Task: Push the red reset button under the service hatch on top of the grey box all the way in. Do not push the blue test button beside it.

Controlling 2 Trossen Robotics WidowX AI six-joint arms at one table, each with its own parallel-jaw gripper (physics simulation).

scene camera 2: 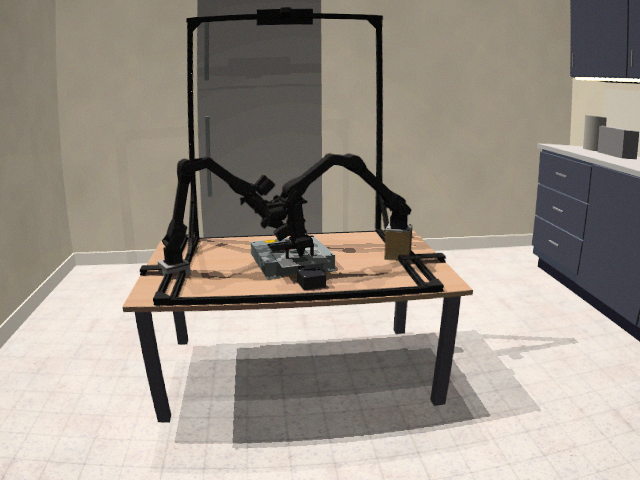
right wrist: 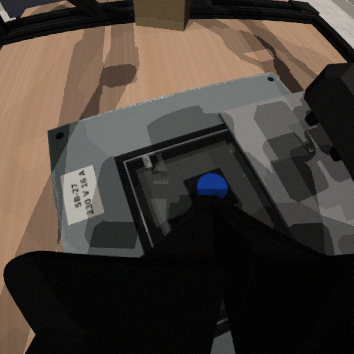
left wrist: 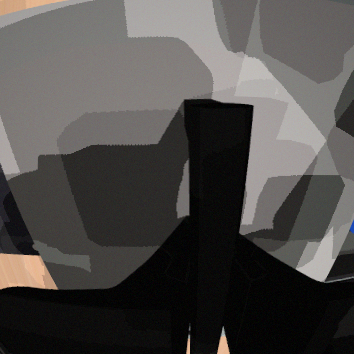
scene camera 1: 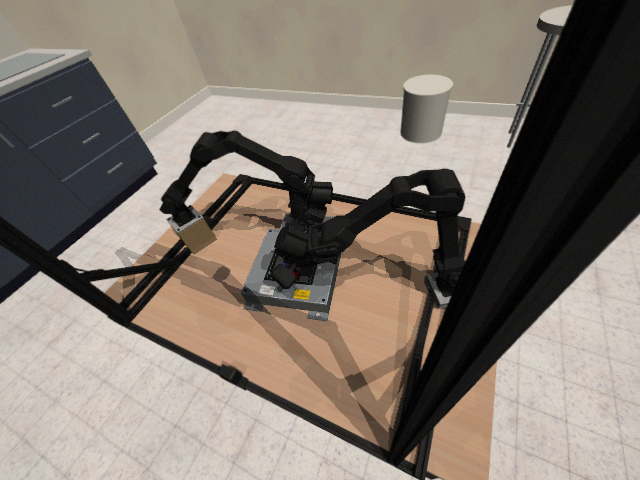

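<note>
The grey box (scene camera 1: 285,294) (scene camera 2: 270,265) (right wrist: 105,130) sits in the middle of the table. Its service hatch (right wrist: 281,147) (left wrist: 105,88) is drawn aside, so the dark recess is open. My left gripper (left wrist: 199,223) (scene camera 2: 300,245) is shut on the hatch's handle at the far side of the box. My right gripper (scene camera 1: 285,276) (right wrist: 206,203) is shut and empty, with its tip down in the recess. The blue button (right wrist: 212,185) stands just beyond that tip, apart from it. The red button is hidden under the right fingers in the right wrist view.
A brown block (scene camera 1: 196,233) (scene camera 2: 397,243) (right wrist: 161,14) stands at the left arm's base. A black frame (scene camera 2: 294,298) runs round the table top, with a black block (scene camera 1: 231,373) (scene camera 2: 311,277) on its rail. A white label (right wrist: 81,194) is on the box top.
</note>
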